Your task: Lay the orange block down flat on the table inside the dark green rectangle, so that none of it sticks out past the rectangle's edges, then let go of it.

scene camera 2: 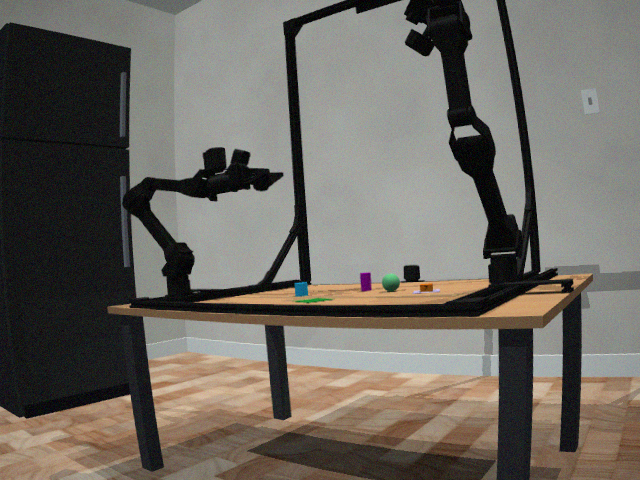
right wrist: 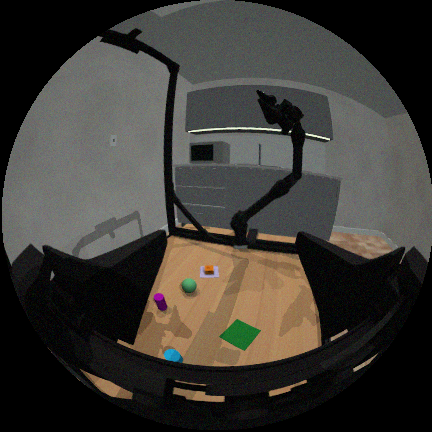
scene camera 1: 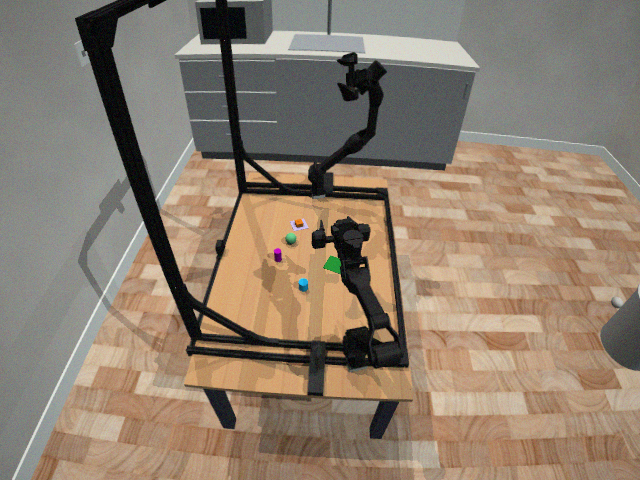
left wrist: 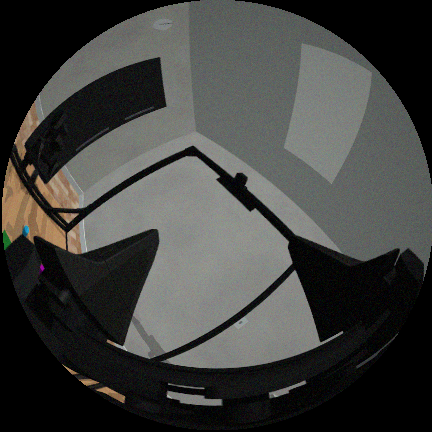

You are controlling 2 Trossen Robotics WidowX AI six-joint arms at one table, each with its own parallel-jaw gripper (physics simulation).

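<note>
The orange block sits on a pale lilac square on the table. The dark green rectangle lies flat on the table; in scene camera 1 the right arm covers part of it. My left gripper is open and empty, raised high above the table and far from the block. My right gripper is open and empty, held above the table, with the block and the rectangle showing beyond its fingers in the right wrist view.
A green ball stands near the lilac square. A purple cylinder stands beyond the ball. A blue cylinder stands near the green rectangle. A black frame rises along the table's edge.
</note>
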